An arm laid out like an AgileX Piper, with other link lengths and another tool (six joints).
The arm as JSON. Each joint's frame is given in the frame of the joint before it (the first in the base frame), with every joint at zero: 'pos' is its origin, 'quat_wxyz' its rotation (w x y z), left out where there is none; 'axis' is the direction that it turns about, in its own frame. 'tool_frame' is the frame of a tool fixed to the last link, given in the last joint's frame.
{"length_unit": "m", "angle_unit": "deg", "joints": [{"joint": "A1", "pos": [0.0, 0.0, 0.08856], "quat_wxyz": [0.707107, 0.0, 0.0, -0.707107], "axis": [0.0, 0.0, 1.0]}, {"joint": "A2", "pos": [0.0, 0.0, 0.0], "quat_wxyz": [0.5, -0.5, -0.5, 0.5], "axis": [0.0, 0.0, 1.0]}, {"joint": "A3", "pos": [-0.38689, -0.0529, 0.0], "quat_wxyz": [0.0, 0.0, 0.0, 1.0], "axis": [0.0, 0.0, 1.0]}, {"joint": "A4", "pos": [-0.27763, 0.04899, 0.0], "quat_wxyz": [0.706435, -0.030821, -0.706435, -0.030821], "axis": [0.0, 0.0, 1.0]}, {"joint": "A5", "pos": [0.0, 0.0, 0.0], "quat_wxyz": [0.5, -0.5, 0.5, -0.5], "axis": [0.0, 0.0, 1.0]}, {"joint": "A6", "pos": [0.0, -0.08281, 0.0], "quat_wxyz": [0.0, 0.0, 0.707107, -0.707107], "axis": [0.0, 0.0, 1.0]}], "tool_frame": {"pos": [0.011, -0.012, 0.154], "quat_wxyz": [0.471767, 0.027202, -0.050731, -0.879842]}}
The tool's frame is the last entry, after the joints.
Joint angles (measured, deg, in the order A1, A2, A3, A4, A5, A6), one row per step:
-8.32, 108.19, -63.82, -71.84, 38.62, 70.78
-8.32, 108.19, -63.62, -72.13, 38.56, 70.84
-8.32, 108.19, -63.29, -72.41, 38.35, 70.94
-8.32, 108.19, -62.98, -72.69, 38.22, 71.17
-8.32, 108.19, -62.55, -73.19, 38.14, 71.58
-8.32, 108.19, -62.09, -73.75, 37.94, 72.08
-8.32, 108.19, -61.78, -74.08, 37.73, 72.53
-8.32, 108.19, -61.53, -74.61, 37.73, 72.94
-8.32, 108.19, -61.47, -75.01, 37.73, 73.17
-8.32, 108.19, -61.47, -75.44, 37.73, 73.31
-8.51, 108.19, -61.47, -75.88, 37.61, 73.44
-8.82, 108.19, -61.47, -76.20, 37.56, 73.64
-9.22, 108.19, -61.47, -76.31, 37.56, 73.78
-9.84, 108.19, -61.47, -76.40, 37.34, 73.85
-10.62, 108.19, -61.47, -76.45, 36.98, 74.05
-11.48, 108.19, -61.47, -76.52, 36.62, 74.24
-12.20, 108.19, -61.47, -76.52, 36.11, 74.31
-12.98, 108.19, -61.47, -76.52, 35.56, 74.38
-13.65, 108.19, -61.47, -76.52, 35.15, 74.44
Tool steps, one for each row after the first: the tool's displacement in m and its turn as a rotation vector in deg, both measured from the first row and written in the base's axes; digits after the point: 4 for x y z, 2 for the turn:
-0.0005, 0.0001, -0.0008, -0.14, 0.17, 0.19
-0.0013, 0.0007, -0.0025, -0.14, 0.38, 0.46
-0.0022, 0.0010, -0.0040, -0.15, 0.51, 0.58
-0.0036, 0.0011, -0.0058, -0.26, 0.70, 0.70
-0.0047, 0.0016, -0.0077, -0.30, 0.81, 0.89
-0.0053, 0.0021, -0.0091, -0.20, 0.78, 0.97
-0.0059, 0.0019, -0.0097, -0.40, 0.82, 1.05
-0.0057, 0.0016, -0.0093, -0.59, 0.77, 1.17
-0.0051, 0.0013, -0.0086, -0.86, 0.73, 1.36
-0.0048, -0.0004, -0.0079, -1.06, 0.65, 1.47
-0.0053, -0.0032, -0.0074, -1.19, 0.54, 1.28
-0.0066, -0.0068, -0.0071, -1.21, 0.47, 0.86
-0.0082, -0.0116, -0.0072, -1.12, 0.36, 0.41
-0.0101, -0.0174, -0.0074, -0.86, 0.12, -0.20
-0.0124, -0.0239, -0.0075, -0.63, -0.12, -0.88
-0.0139, -0.0286, -0.0080, -0.30, -0.35, -1.27
-0.0155, -0.0338, -0.0084, 0.05, -0.59, -1.70
-0.0171, -0.0383, -0.0088, 0.31, -0.78, -2.11

